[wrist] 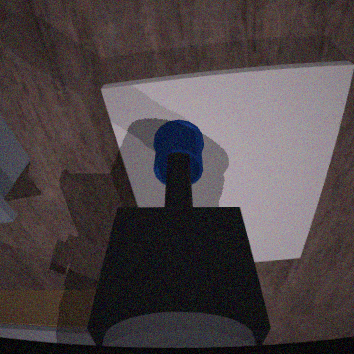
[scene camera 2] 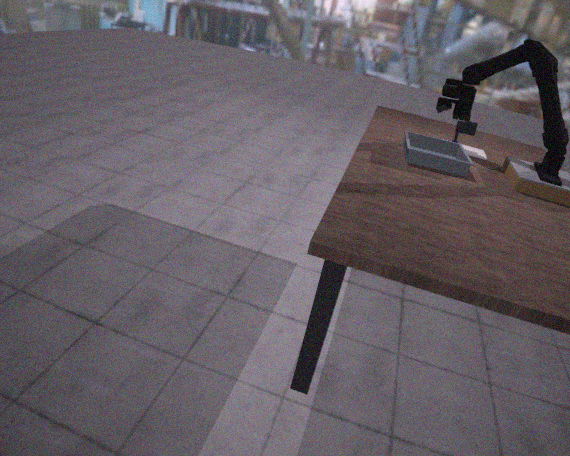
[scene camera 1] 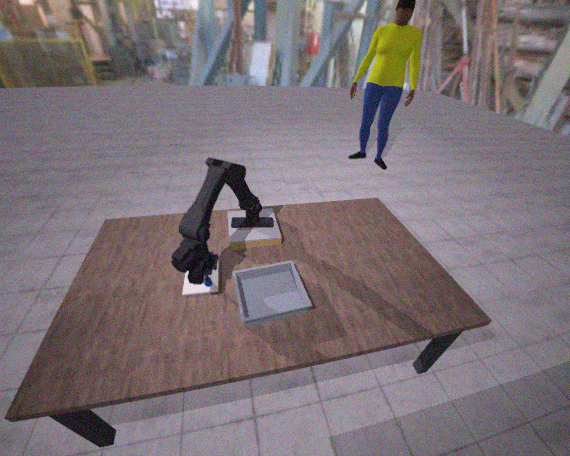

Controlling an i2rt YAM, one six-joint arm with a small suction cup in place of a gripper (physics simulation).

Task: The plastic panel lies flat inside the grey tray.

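Seen in the pictures: hand, tool point: [wrist: 178, 135] [scene camera 1: 209, 284]; arm's base, link origin: [scene camera 2: 546, 174] [scene camera 1: 252, 223].
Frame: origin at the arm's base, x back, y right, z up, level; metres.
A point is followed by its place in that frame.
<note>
The white plastic panel [scene camera 1: 193, 288] @(x -0.353, y 0.223, z -0.045 m) [scene camera 2: 475, 151] @(x -0.239, y 0.212, z -0.045 m) [wrist: 274, 158] @(x -0.319, y 0.228, z -0.045 m) lies flat on the wooden table [scene camera 1: 374, 271] @(x -0.291, y -0.525, z -0.051 m), left of the grey tray [scene camera 1: 240, 294] @(x -0.386, y 0.043, z -0.049 m) [scene camera 2: 434, 159] @(x -0.387, y -0.184, z -0.019 m). My blue suction cup [scene camera 1: 208, 281] [wrist: 178, 140] is pressed down on the panel near its edge on the tray side. The tray is empty and stands apart from the panel. In scene camera 2 the cup is hidden behind the tray's wall.
The arm's base stands on a grey and tan block [scene camera 1: 256, 236] @(x -0.100, y -0.019, z -0.001 m) behind the tray. A person in a yellow top [scene camera 1: 391, 59] stands on the floor beyond the table. The table's front edge [scene camera 1: 283, 362] @(x -0.649, y -0.099, z -0.051 m) is well away from the tray.
</note>
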